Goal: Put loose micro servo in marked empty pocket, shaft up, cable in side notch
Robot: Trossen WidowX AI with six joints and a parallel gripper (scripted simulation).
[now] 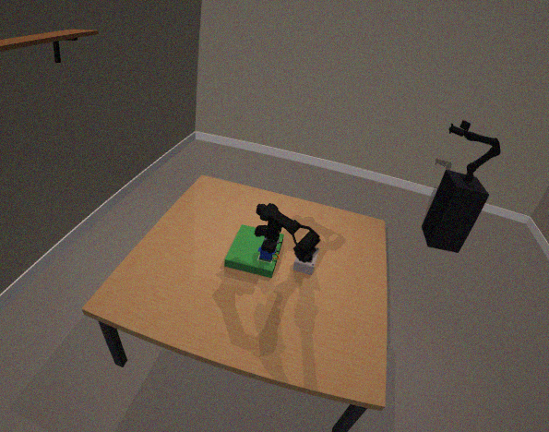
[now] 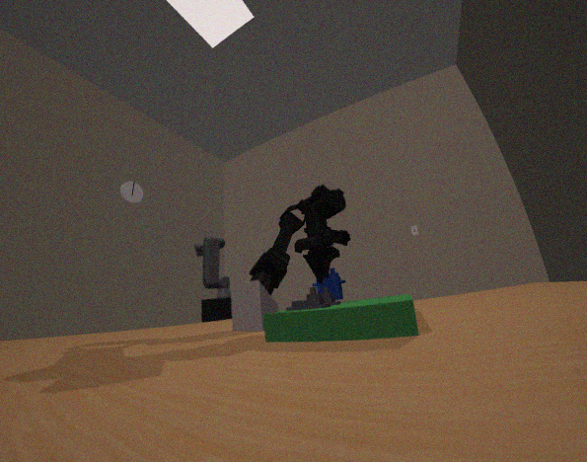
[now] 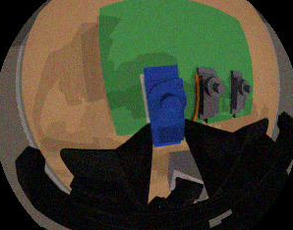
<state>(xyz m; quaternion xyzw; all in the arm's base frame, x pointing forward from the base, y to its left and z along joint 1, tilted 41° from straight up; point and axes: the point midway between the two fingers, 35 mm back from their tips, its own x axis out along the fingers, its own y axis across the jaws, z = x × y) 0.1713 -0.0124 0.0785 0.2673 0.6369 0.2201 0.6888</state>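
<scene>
Now: gripper tip 12 cm short of the green deck, 8 cm to the left of it and 8 cm above it.
</scene>
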